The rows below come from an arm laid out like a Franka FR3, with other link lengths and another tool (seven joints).
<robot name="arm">
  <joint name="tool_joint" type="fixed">
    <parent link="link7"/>
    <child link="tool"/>
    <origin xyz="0.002 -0.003 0.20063" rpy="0 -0.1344 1.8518"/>
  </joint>
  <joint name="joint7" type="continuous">
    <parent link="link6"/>
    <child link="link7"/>
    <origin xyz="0 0.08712 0" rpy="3.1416 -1.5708 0"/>
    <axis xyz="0 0 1"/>
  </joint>
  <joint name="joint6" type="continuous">
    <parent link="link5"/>
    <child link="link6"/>
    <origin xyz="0 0 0" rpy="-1.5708 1.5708 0"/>
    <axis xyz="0 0 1"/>
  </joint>
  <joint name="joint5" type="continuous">
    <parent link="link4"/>
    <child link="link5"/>
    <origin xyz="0.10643 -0.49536 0" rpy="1.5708 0 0"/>
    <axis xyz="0 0 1"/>
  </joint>
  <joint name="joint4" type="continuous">
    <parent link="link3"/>
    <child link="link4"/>
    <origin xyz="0 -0.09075 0" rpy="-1.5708 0 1.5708"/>
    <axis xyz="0 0 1"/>
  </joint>
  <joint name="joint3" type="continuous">
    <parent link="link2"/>
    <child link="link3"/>
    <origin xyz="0 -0.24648 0" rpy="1.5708 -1.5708 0"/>
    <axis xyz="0 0 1"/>
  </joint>
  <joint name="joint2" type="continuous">
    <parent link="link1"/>
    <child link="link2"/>
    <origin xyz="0 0 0" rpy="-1.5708 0 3.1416"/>
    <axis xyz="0 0 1"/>
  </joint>
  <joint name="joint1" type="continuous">
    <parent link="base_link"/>
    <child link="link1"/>
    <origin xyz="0 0 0.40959" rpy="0 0 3.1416"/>
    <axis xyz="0 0 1"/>
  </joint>
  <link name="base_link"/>
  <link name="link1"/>
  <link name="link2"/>
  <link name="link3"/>
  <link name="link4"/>
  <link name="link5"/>
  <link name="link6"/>
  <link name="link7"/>
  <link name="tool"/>
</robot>
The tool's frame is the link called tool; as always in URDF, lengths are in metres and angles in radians. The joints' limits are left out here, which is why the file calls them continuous.
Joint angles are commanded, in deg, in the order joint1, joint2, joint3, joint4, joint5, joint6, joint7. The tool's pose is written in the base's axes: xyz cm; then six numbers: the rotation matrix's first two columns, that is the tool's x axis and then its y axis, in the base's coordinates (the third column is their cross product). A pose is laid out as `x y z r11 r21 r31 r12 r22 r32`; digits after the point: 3 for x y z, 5 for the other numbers.
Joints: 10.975 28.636 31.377 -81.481 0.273 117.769 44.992
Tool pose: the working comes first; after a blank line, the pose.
Where each joint sits with the arm in this pose, in the base's axes (m; each line is computed from the numbers above, not from the rounded line before):
joint1: 0.0000 0.0000 0.4096
joint2: 0.0000 0.0000 0.4096
joint3: 0.1160 0.0225 0.6259
joint4: 0.1737 0.0818 0.5888
joint5: 0.5595 0.4081 0.5516
joint6: 0.5595 0.4081 0.5516
joint7: 0.6286 0.4586 0.5681
the tool: 0.6303 0.5199 0.3770

63.031 51.986 37.698 -0.90915 0.41647 0.00262 0.39947 0.87023 0.28830
